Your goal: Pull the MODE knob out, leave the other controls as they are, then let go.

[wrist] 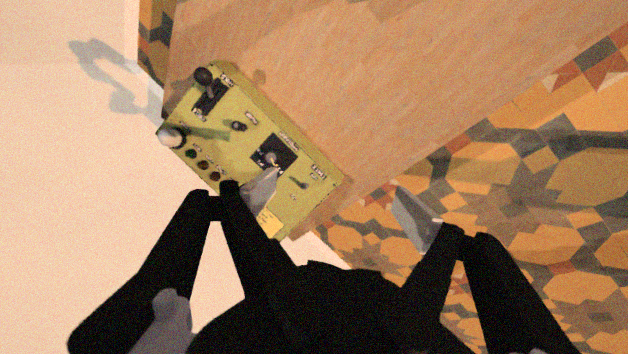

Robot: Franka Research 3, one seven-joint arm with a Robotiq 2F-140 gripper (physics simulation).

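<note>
The MODE knob (pixel 239 125) is a small dark knob on the yellow-green control panel (pixel 226 152), left of centre in the wrist view, between the lever slot and the PROGRAM dial. How far it stands out is hard to tell from above. My gripper (pixel 334 189) is wide open with nothing between its fingers. Its left fingertip overlaps the panel's lower part in the view, near the PROGRAM dial (pixel 271 158); its right fingertip shows over the patterned floor, beyond the panel. The MODE knob lies up and left of both fingertips, outside the gap between them.
Other controls are a black-ball lever (pixel 203 76), a pale round knob (pixel 171 136), a green lamp (pixel 190 153) with two darker lamps, and a CHECK toggle (pixel 300 183). A yellow label (pixel 270 223) is by the left finger. The panel stands at the corner of a wooden table (pixel 400 75).
</note>
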